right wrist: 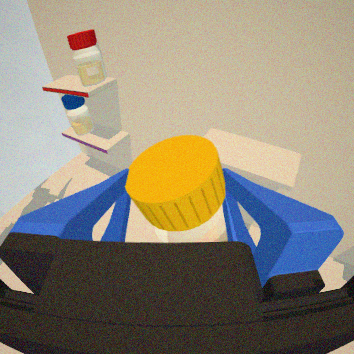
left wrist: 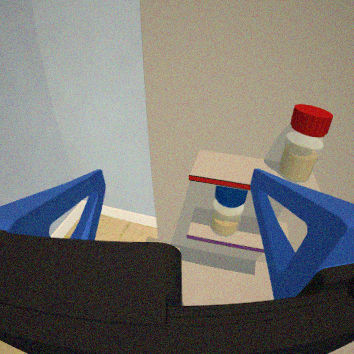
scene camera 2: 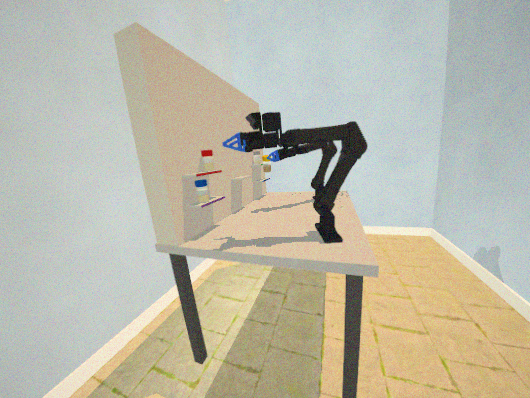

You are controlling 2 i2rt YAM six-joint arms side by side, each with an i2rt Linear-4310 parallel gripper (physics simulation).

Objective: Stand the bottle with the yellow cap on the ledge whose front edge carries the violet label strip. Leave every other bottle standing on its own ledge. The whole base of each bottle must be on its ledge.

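Seen in the pictures: left gripper, fingertip midpoint: [left wrist: 177,177] [scene camera 2: 226,145]; right gripper, fingertip midpoint: [right wrist: 175,176] [scene camera 2: 265,158]; left arm's base at its link origin: [scene camera 2: 327,232].
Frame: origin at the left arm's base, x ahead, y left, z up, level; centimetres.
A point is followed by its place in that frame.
Observation:
The yellow-capped bottle [scene camera 2: 266,167] {x 26.3, y -44.7, z 28.0 cm} [right wrist: 175,180] {x 24.4, y -46.5, z 35.4 cm} is held between the fingers of my right gripper [scene camera 2: 269,158] {x 26.4, y -45.8, z 33.7 cm} [right wrist: 175,176] {x 26.4, y -45.8, z 33.7 cm}, in the air away from the ledges. Its body is mostly hidden in the right wrist view. The violet strip [scene camera 2: 213,202] {x 51.9, y -10.3, z 14.9 cm} [left wrist: 225,243] {x 52.3, y -9.0, z 15.3 cm} [right wrist: 85,142] {x 51.3, y -12.9, z 15.4 cm} edges a low ledge where a blue-capped bottle [scene camera 2: 201,191] {x 55.4, y -6.4, z 21.4 cm} [left wrist: 227,210] {x 53.8, y -8.4, z 22.7 cm} [right wrist: 78,115] {x 54.1, y -11.1, z 21.5 cm} stands upright. A red-capped bottle [scene camera 2: 206,159] {x 54.3, y -15.9, z 35.9 cm} [left wrist: 305,142] {x 52.3, y -17.2, z 36.4 cm} [right wrist: 88,57] {x 52.6, y -20.5, z 35.5 cm} stands on the higher ledge with the red strip [scene camera 2: 209,173] {x 51.8, y -10.6, z 29.1 cm} [left wrist: 220,182] {x 53.0, y -6.3, z 29.2 cm} [right wrist: 65,92] {x 51.1, y -12.8, z 29.0 cm}. My left gripper [scene camera 2: 224,144] {x 39.3, y 0.1, z 40.3 cm} [left wrist: 177,177] {x 39.3, y 0.1, z 40.3 cm} is open and empty, high near these ledges.
A tall panel [scene camera 2: 195,100] {x 57.3, y -20.5, z 65.1 cm} stands behind the ledges. A plain block [scene camera 2: 239,192] [right wrist: 257,155] without a bottle stands between the two ledge groups. A grey-capped bottle [scene camera 2: 257,157] {x 34.9, y -80.1, z 35.3 cm} stands at the far ledge group, beside a ledge with a dark blue strip. The table [scene camera 2: 280,215] {x 19.6, y -29.1, z 0.0 cm} lies below.

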